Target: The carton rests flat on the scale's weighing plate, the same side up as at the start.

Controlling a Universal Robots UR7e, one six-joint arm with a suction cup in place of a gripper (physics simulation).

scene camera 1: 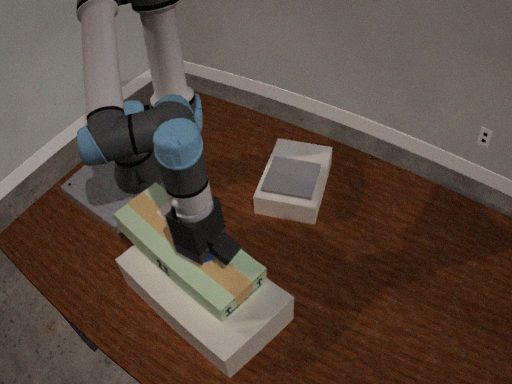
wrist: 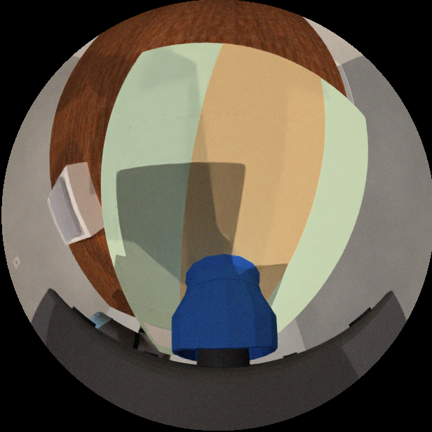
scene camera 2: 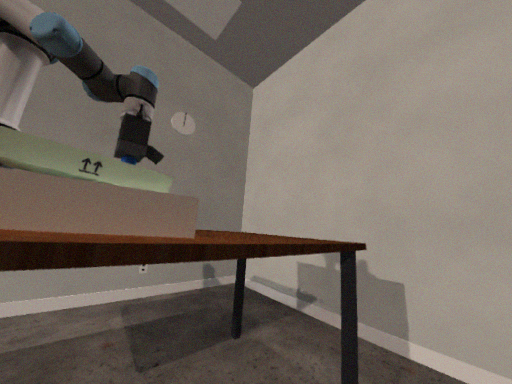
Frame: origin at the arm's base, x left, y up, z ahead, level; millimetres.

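Seen in the pictures: arm's base, origin of its link: (scene camera 1: 139, 174).
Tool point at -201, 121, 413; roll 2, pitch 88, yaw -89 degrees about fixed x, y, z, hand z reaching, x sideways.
Note:
Offsets run from my tool point to a thing's top centre, as dx, dy, dz. Level surfaces: height alone.
The pale green carton @(+6, +32, -60) (scene camera 1: 175, 270) (scene camera 2: 50, 155) (wrist: 260, 140), with a tan band along its top, is tilted lengthwise over a white block @(-25, -55, -14) (scene camera 1: 250, 330) (scene camera 2: 100, 210). Its end toward the robot's base is raised; its other end is low at the block's top. Arrows on its side point up. My gripper, a blue suction cup (scene camera 1: 207, 258) (scene camera 2: 129, 160) (wrist: 222, 267), is on the carton's top face, on the tan band, and holds it. The white scale @(+402, -76, -17) (scene camera 1: 285, 210) (wrist: 89, 192) stands apart, its grey weighing plate @(+363, -76, -6) (scene camera 1: 291, 177) (wrist: 65, 212) bare. The scale does not show in scene camera 2.
The robot's grey base plate (scene camera 1: 92, 192) lies on the brown wooden table @(dy -154) (scene camera 1: 380, 280) (scene camera 2: 280, 242), behind the raised end of the carton. The scale stands to the right of the arm in scene camera 1. Walls stand behind the table.

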